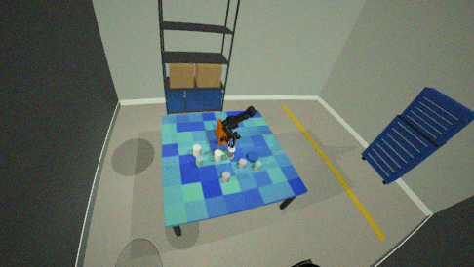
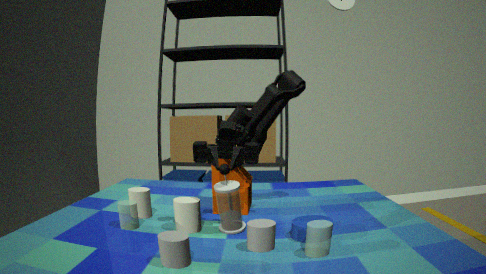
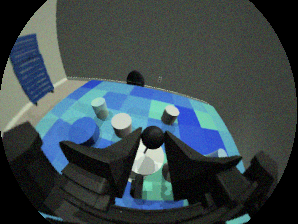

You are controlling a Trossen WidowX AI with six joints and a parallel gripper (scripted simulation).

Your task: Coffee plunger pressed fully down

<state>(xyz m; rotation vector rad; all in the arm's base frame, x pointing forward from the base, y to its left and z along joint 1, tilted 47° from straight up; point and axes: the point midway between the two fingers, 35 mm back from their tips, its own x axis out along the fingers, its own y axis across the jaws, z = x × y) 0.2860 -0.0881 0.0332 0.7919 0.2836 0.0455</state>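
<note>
My gripper tip is now 9 cm above the coffee press, 4 cm past it and 1 cm to the right of it.
</note>
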